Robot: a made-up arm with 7 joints.
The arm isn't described. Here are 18 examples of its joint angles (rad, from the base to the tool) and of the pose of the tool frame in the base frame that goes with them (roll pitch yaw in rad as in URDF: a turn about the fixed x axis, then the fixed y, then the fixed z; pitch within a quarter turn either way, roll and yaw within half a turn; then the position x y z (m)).
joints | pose
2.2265 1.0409 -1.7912 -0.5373 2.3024 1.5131 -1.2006 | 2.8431 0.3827 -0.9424 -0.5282 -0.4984 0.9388
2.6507 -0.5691 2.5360 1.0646 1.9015 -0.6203 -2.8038 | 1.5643 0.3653 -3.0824 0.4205 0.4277 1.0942
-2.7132 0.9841 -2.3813 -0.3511 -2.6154 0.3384 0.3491 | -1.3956 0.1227 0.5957 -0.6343 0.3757 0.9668
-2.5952 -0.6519 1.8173 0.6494 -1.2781 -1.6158 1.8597 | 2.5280 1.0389 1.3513 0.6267 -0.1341 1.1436
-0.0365 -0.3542 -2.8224 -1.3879 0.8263 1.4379 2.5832 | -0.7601 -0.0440 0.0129 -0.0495 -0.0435 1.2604
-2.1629 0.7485 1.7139 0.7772 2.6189 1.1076 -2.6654 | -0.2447 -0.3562 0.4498 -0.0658 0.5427 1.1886
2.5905 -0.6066 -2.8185 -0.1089 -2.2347 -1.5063 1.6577 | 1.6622 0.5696 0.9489 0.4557 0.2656 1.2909
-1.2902 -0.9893 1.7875 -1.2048 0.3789 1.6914 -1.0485 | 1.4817 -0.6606 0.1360 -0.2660 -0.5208 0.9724
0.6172 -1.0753 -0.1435 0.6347 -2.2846 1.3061 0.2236 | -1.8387 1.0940 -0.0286 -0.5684 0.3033 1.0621
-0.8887 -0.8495 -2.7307 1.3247 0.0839 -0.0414 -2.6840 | 2.1779 -0.5898 -1.4968 -0.4688 -0.4404 0.9082
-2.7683 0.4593 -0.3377 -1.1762 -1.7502 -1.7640 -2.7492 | 2.0036 1.1654 -2.5429 -0.1110 0.2792 1.2909
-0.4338 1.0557 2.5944 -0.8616 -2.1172 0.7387 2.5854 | 2.8979 -0.7029 0.6804 0.6457 0.3694 0.8948
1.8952 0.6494 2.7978 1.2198 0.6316 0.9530 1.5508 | -1.3381 -0.4932 -0.6351 -0.1350 -0.1948 1.2529
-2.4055 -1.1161 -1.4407 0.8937 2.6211 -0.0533 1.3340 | 1.1911 0.4758 -0.3647 0.4230 -0.5182 0.9791
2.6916 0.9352 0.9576 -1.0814 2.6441 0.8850 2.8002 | -1.0661 -0.2344 -1.8591 -0.4290 -0.2564 1.1160
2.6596 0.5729 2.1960 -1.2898 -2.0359 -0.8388 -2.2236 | 0.9918 0.1245 0.2918 -0.2881 -0.2942 1.1645
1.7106 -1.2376 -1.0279 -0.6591 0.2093 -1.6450 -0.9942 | -2.7721 0.6603 1.1301 -0.0661 0.8025 0.7815
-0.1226 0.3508 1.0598 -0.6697 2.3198 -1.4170 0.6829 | 1.3433 -0.3012 1.7381 0.2197 0.0623 1.3984
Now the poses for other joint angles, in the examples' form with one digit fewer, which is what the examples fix.
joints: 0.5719 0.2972 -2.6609 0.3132 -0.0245 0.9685 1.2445
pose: -0.962 0.410 0.747 0.178 -0.056 1.367
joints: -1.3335 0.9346 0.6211 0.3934 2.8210 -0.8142 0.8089
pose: 2.138 -0.480 2.224 0.351 0.676 1.020
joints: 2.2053 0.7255 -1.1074 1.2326 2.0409 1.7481 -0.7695
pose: -1.777 0.698 1.623 -0.222 -0.476 0.988
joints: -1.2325 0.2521 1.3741 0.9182 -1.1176 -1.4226 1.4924
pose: 0.665 0.611 -0.929 0.313 0.066 1.346
